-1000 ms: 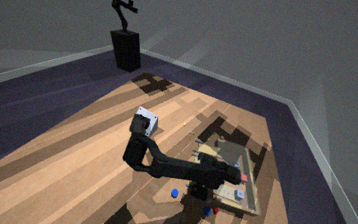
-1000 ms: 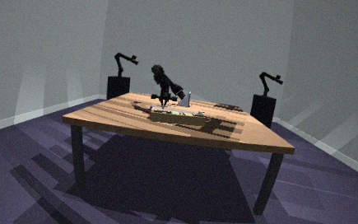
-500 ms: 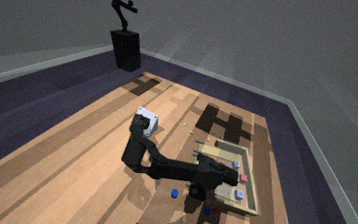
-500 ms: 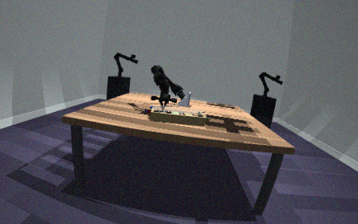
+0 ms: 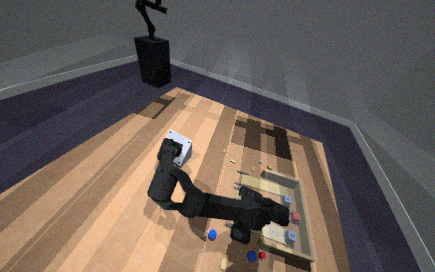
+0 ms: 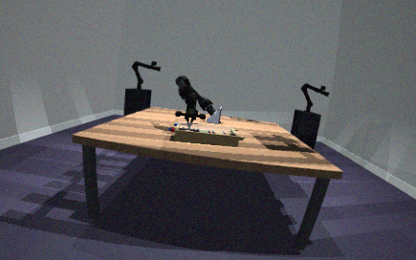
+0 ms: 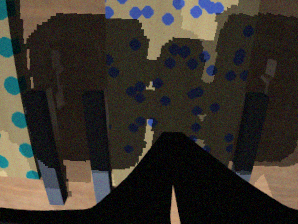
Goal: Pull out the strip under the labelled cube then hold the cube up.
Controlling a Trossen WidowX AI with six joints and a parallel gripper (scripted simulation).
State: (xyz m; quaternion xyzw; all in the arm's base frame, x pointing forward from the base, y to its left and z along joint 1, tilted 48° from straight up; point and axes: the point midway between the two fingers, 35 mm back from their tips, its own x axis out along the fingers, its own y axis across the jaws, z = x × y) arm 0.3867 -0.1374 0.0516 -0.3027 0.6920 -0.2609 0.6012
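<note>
Right now my gripper tip is 100 mm short of the dotted strip and 10 mm to the right of it. Also, from my gripper tip: red disc (120 mm ahead, 80 mm to the right, 10 mm above).
</note>
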